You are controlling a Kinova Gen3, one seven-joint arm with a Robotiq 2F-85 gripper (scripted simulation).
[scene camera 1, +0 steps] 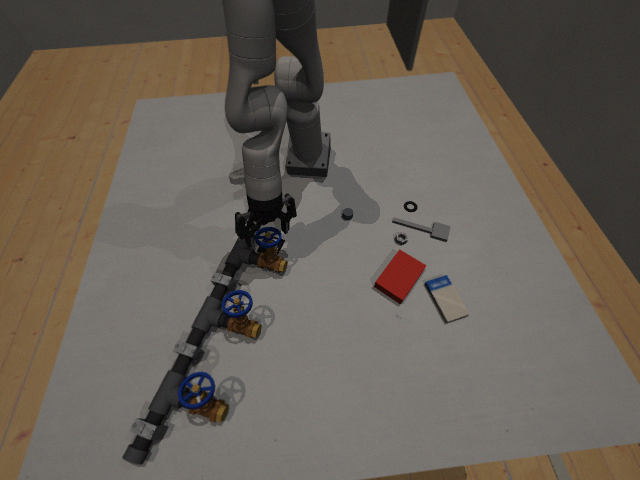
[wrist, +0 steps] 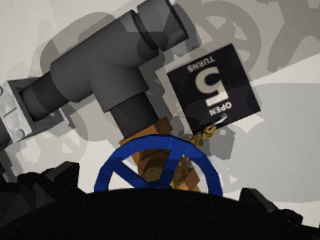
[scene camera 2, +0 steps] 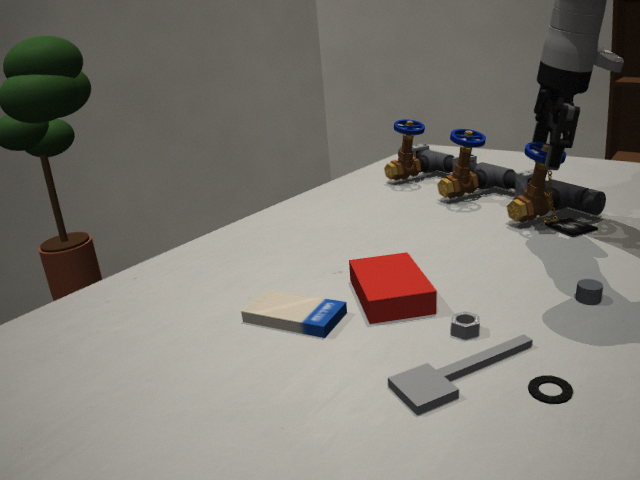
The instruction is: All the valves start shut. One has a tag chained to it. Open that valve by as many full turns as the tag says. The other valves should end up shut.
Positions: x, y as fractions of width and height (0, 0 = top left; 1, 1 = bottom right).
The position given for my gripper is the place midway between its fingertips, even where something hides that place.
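My gripper (scene camera 2: 0.85, 0.33), also my gripper (wrist: 0.50, 0.81). Red block (scene camera 2: 0.61, 0.60). Same red block (scene camera 1: 0.62, 0.58); out of frame in the wrist view. Grey paddle-shaped tool (scene camera 2: 0.66, 0.81); out of frame in the wrist view.
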